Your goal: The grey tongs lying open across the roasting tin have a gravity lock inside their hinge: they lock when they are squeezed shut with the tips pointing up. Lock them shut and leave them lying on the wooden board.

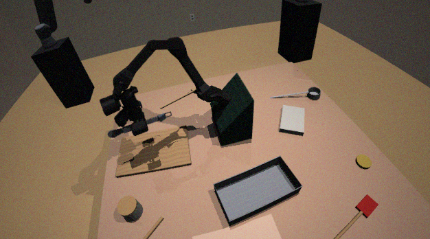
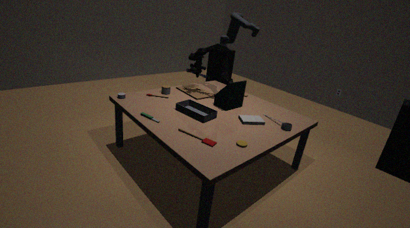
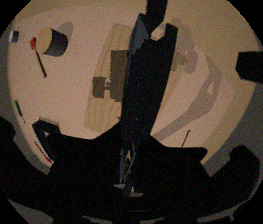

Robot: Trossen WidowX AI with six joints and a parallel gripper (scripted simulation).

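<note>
My gripper tip is 150 mm above the wooden board. From my gripper tip the other things lie so: tan-topped cylinder (280 mm ahead, 110 mm to the right, 120 mm below); white block (70 mm ahead, 720 mm to the left, 140 mm below); roasting tin (350 mm ahead, 390 mm to the left, 130 mm below).
</note>
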